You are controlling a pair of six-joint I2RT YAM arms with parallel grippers.
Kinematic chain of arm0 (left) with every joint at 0, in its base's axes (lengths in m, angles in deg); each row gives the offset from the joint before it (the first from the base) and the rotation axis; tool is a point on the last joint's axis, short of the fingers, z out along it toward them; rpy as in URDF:
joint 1: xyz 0 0 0.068 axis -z
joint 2: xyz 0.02 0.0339 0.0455 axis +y
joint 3: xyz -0.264 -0.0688 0 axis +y
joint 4: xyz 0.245 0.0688 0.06 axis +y
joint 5: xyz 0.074 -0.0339 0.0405 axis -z
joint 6: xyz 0.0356 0 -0.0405 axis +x
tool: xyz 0 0 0 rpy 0 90 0
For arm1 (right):
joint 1: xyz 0 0 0.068 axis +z
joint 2: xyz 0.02 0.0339 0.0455 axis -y
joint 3: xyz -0.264 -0.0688 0 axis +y
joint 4: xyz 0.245 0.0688 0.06 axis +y
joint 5: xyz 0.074 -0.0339 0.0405 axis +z
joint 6: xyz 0.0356 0 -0.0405 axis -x
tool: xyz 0 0 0 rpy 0 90 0
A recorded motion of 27 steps. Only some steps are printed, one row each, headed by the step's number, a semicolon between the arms.
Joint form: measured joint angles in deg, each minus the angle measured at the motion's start. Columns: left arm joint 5, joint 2, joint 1, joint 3, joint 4, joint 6; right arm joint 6, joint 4, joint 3, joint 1, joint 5, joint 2.
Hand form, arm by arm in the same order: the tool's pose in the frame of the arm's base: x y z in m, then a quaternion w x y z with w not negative. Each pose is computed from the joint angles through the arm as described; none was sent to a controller.
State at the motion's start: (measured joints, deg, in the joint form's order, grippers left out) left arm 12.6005 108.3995 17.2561 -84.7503 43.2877 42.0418; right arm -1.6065 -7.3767 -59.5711 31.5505 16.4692 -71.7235
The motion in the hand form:
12: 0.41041 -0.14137 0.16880 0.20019 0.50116 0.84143 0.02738; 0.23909 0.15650 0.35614 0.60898 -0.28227 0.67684 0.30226
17: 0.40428 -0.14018 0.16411 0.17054 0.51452 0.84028 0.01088; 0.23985 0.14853 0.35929 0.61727 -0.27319 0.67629 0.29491
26: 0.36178 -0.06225 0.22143 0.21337 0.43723 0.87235 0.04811; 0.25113 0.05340 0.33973 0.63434 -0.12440 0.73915 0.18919
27: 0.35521 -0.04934 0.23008 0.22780 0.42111 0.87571 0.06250; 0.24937 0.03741 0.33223 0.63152 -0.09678 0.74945 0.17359
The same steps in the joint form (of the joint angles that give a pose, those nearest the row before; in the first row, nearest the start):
12: -10.97 11.01 1.62 -3.85 -7.37 0.31; -0.74 -0.79 3.19 -0.55 1.51 2.62
17: -9.60 11.28 1.62 -3.76 -3.91 1.53; -0.74 -0.74 3.30 -2.01 1.49 3.48
26: -10.75 -6.71 -7.67 8.59 -4.02 1.20; -3.37 2.49 9.59 -21.77 -0.22 9.46
27: -11.43 -9.57 -9.46 10.40 -5.07 1.25; -4.00 2.91 11.37 -25.29 -0.17 10.54

